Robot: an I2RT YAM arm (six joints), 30 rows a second.
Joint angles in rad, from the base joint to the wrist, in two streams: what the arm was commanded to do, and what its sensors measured. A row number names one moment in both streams.
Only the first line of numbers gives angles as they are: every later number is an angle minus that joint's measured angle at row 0.
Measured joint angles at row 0: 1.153 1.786 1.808 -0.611 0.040 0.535
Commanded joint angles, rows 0 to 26: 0.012 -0.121 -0.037 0.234 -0.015 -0.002; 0.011 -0.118 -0.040 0.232 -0.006 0.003; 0.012 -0.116 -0.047 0.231 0.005 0.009; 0.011 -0.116 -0.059 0.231 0.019 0.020; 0.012 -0.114 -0.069 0.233 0.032 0.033; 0.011 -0.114 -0.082 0.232 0.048 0.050; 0.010 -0.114 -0.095 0.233 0.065 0.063; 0.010 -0.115 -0.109 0.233 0.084 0.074; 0.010 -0.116 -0.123 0.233 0.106 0.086; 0.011 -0.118 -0.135 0.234 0.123 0.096; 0.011 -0.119 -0.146 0.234 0.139 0.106; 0.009 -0.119 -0.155 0.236 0.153 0.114; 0.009 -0.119 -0.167 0.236 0.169 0.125; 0.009 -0.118 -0.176 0.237 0.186 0.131; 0.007 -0.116 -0.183 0.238 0.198 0.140; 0.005 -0.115 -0.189 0.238 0.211 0.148; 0.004 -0.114 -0.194 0.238 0.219 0.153; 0.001 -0.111 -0.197 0.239 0.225 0.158; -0.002 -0.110 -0.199 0.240 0.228 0.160; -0.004 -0.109 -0.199 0.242 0.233 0.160; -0.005 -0.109 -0.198 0.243 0.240 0.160; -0.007 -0.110 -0.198 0.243 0.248 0.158; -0.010 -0.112 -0.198 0.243 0.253 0.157; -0.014 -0.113 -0.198 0.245 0.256 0.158; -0.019 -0.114 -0.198 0.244 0.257 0.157; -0.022 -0.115 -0.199 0.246 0.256 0.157; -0.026 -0.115 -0.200 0.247 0.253 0.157
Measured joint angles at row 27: -0.007 -0.113 -0.189 0.208 0.213 0.148
